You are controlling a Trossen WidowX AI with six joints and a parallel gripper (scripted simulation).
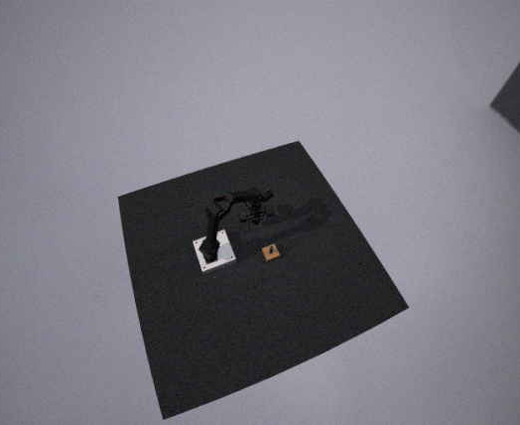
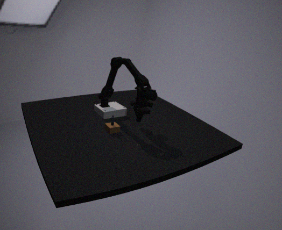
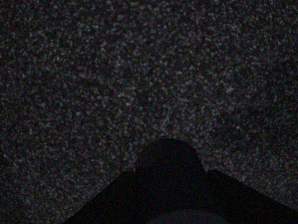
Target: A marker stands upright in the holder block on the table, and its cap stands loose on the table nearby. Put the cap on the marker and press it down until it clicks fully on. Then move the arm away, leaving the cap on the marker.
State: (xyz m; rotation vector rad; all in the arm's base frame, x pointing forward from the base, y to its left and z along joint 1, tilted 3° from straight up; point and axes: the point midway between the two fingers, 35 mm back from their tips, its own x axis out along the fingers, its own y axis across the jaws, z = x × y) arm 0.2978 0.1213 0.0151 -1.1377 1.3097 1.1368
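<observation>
Right now the holder block is 10 mm ahead of my gripper tip, 200 mm to the right of it and 30 mm below it. Round my gripper tip: marker cap: 10 mm above.
</observation>
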